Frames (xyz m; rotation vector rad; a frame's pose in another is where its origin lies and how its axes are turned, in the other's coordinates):
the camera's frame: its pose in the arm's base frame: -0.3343 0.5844 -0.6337 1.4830 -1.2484 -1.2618
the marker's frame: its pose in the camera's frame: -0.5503 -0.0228 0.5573 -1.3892 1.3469 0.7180
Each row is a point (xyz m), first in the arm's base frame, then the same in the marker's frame.
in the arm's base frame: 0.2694 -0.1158 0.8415
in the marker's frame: 0.9994 -0.3272 2.0086
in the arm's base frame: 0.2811 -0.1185 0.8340
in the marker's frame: 1.0126 -0.3300 2.0044
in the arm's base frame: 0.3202 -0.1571 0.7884
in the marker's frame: 1.0654 -0.3735 1.9838
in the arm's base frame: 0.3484 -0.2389 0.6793
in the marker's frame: 1.1267 -0.4821 1.9219
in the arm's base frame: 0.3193 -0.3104 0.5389
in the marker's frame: 1.1375 -0.6054 1.8202
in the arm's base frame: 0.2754 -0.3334 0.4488
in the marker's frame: 1.1166 -0.6693 1.7424
